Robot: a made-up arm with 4 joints.
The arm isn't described. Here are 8 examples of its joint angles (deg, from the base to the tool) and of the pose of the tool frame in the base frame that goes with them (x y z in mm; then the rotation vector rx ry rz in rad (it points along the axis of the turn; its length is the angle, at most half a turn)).
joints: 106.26 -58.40 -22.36 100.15
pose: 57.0 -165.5 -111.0 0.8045 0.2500 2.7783
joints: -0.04 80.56 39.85 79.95
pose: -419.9 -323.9 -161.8 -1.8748 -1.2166 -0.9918
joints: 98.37 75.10 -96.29 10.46
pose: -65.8 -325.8 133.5 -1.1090 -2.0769 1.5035
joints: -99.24 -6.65 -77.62 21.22
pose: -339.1 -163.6 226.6 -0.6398 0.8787 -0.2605
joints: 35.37 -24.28 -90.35 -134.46
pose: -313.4 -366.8 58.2 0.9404 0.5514 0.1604
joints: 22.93 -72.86 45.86 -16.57
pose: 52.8 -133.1 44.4 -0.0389 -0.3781 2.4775
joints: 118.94 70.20 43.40 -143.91
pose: -138.3 -449.1 -175.5 0.8646 -0.7074 0.9775
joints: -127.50 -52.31 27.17 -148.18
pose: 14.3 50.7 59.1 -0.6222 0.0796 -2.7216
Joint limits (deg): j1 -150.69..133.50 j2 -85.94..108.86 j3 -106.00..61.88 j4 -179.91..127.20
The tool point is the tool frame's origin. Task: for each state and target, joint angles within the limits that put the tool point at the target. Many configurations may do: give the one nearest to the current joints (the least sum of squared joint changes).
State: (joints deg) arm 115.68 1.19 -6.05 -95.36
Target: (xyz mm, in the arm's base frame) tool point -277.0 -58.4 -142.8
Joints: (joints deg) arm 72.42 -32.44 -27.04 -82.83
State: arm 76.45 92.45 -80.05 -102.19
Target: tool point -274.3 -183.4 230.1
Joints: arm 99.67 108.86 -66.16 -128.73
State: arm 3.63 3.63 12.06 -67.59
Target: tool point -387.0 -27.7 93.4
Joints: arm -6.16 -3.82 -16.01 -65.43
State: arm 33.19 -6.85 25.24 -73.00
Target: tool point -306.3 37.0 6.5
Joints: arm 20.33 -23.24 -6.50 -65.44
